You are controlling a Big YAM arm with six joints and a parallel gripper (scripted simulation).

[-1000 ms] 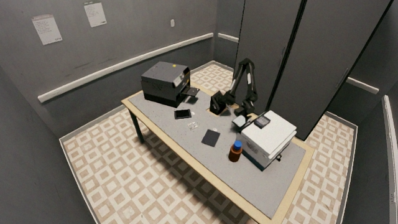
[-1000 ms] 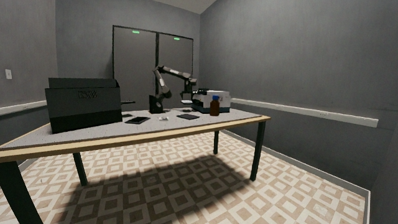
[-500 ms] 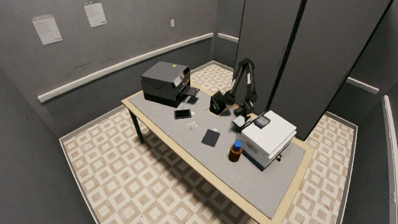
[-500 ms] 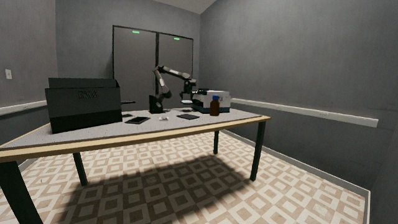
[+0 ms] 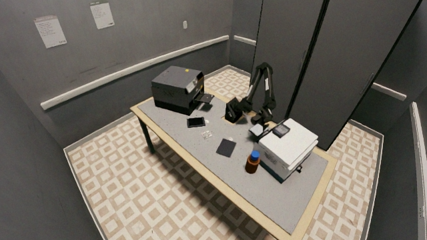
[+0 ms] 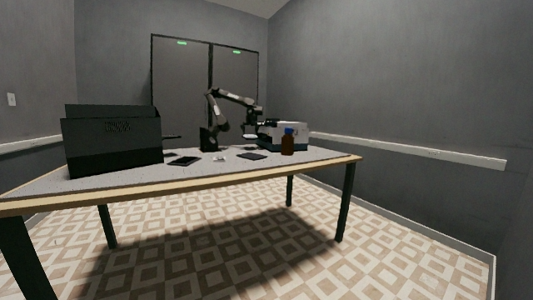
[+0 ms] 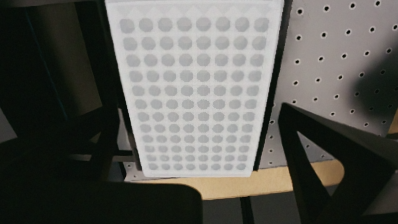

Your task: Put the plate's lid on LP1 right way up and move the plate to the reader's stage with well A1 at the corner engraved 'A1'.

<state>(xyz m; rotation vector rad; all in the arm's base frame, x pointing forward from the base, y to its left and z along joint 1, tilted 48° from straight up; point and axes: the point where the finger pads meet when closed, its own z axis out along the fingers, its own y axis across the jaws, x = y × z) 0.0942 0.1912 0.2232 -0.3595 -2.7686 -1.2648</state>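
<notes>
My hand is 2 cm above the white multi-well plate. The rest, counted from my hand: LP1 label 12 cm ahead, 45 cm to the right, 12 cm below; dark flat pad 26 cm ahead, 13 cm to the right, 11 cm below; brown capped bottle 31 cm ahead, 12 cm to the left.
</notes>
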